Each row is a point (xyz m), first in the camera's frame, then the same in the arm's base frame.
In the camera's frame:
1: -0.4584 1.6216 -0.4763
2: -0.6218 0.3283 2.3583
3: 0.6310 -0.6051 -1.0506
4: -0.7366 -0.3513 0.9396
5: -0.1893 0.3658 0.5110
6: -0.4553 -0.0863 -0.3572
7: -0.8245 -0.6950 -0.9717
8: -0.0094 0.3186 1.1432
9: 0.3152 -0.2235 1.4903
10: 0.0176 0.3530 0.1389
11: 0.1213 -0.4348 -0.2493
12: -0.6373 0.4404 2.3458
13: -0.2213 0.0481 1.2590
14: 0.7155 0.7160 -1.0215
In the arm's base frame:
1: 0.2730 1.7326 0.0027
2: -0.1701 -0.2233 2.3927
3: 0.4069 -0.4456 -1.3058
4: -0.6273 -0.3597 0.8894
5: 0.1184 0.2236 0.5712
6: -0.3560 0.1742 -0.3240
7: -0.9672 -0.0566 -1.0005
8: 0.3100 -0.0710 1.1286
9: 0.4306 -0.7690 1.2626
10: 0.2796 0.2550 0.1782
11: 0.0539 -0.3642 -0.4116
12: -0.1432 -0.1144 2.4124
13: 0.0206 -0.2753 1.2060
14: 0.9821 0.6937 -0.9529

